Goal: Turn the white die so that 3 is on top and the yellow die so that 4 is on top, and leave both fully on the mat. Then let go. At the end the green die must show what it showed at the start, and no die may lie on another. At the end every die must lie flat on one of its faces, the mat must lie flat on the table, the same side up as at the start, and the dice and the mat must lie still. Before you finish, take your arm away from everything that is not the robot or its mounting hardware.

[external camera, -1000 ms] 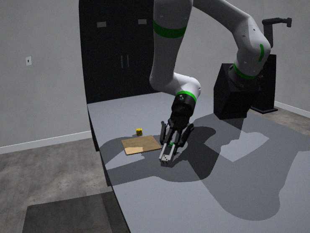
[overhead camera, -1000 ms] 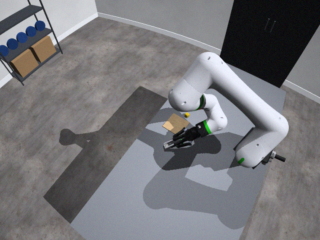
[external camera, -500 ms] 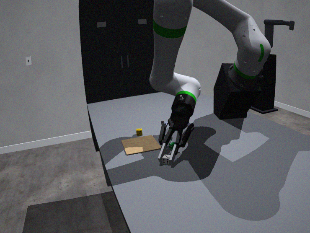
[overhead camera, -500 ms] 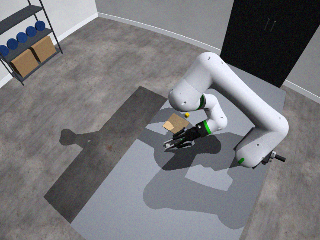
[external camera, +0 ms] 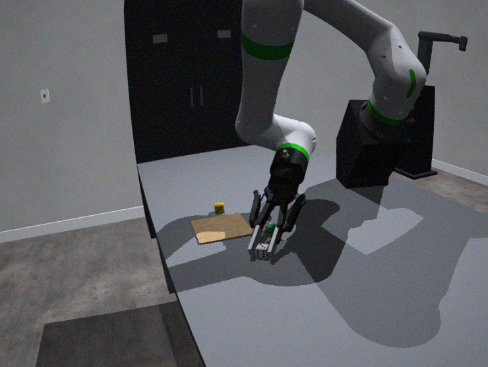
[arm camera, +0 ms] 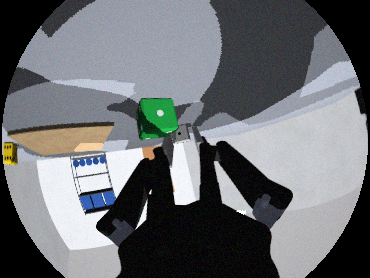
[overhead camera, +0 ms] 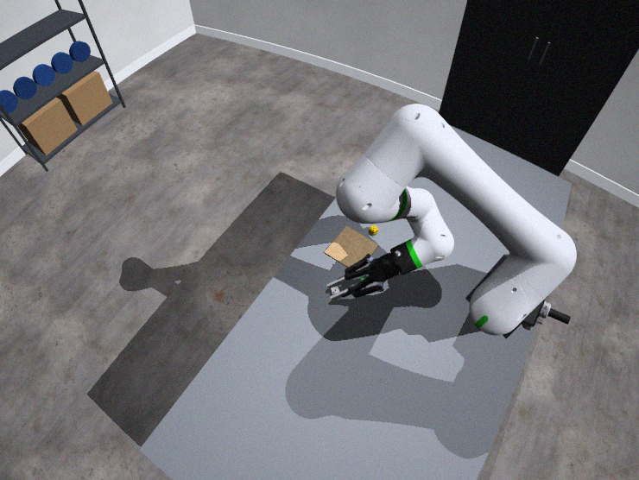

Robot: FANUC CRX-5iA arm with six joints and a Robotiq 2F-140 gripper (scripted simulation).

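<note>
Right now the white die is 2 cm below my hand, 1 cm to the left of it and 1 cm ahead of it. The rest, counted from my hand: tan mat (17 cm to the right, 6 cm ahead, 3 cm below); then green die (7 cm to the right, 5 cm behind, 2 cm below); then yellow die (27 cm to the right, 4 cm ahead, 2 cm below).
</note>
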